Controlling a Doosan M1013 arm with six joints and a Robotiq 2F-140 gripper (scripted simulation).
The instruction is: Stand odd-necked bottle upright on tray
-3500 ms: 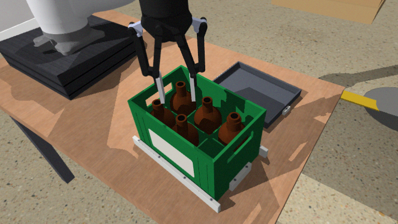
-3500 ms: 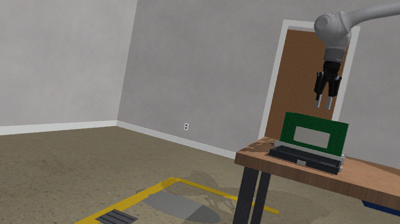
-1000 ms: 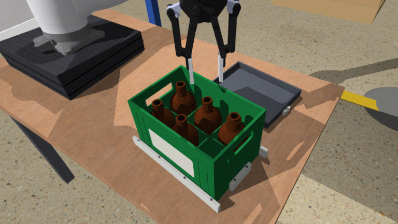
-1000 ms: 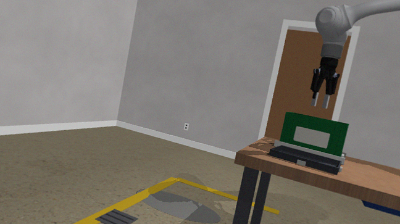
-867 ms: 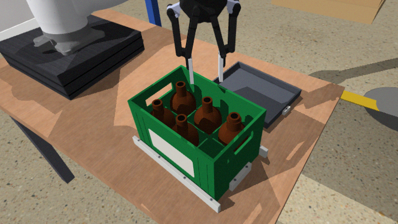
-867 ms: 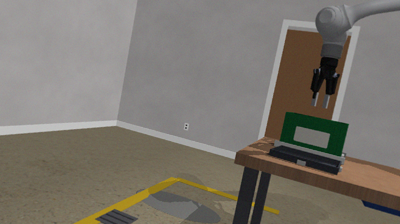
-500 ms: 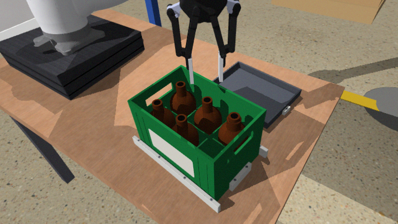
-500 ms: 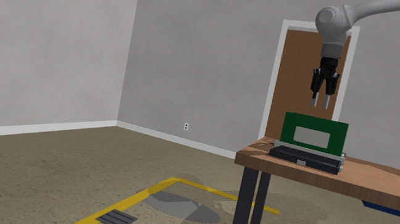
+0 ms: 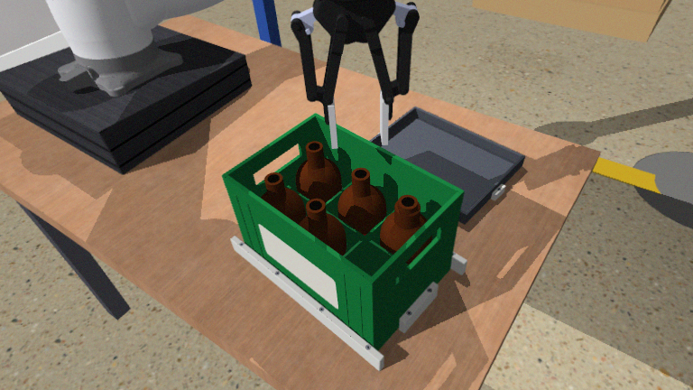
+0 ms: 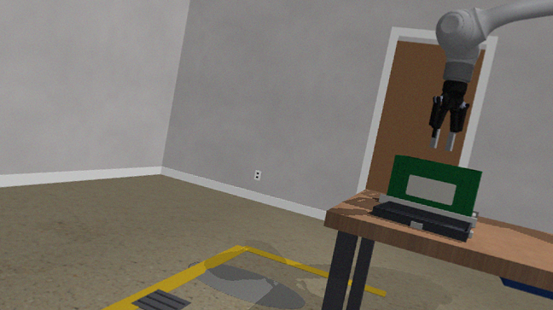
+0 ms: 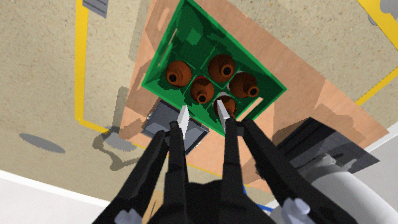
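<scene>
My hand is 17 cm above the crate, 4 cm to the left of it and 1 cm past it. The rest, counted from my hand: grey tray: 24 cm to the left, 24 cm below, 2 cm ahead.
</scene>
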